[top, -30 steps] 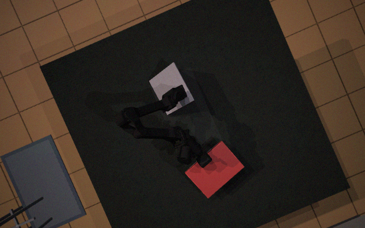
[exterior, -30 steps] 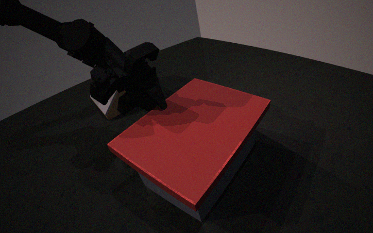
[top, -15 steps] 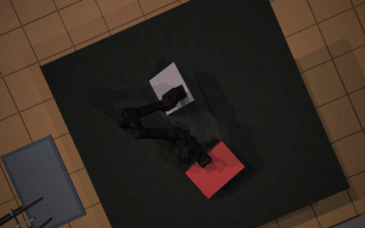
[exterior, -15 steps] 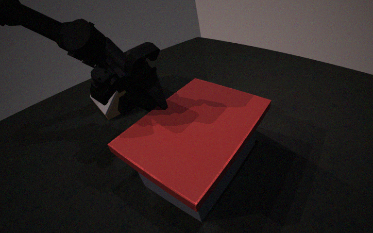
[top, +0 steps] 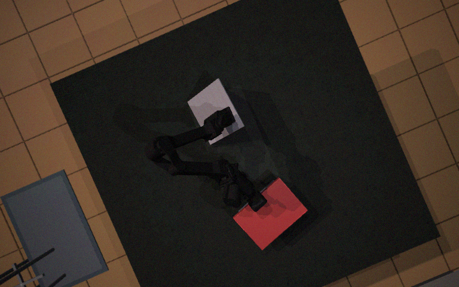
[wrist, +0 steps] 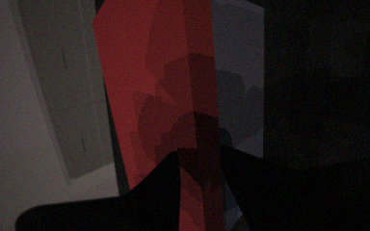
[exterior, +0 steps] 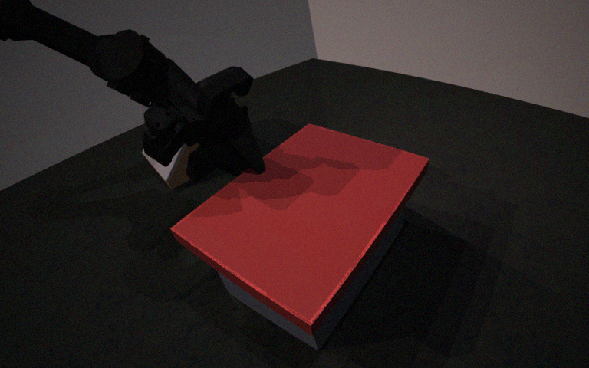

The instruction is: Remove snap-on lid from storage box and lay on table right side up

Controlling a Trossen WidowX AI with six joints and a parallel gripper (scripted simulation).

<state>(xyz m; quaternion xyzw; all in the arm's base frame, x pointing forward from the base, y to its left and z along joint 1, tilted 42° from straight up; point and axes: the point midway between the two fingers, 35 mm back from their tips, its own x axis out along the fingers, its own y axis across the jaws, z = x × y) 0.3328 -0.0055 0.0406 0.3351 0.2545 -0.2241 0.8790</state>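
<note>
Right now the red lid is 7 cm ahead of my gripper tip and 2 cm to the left of it. From my gripper tip the other things lie so: grey storage box 7 cm ahead, 6 cm below, 2 cm to the left.
</note>
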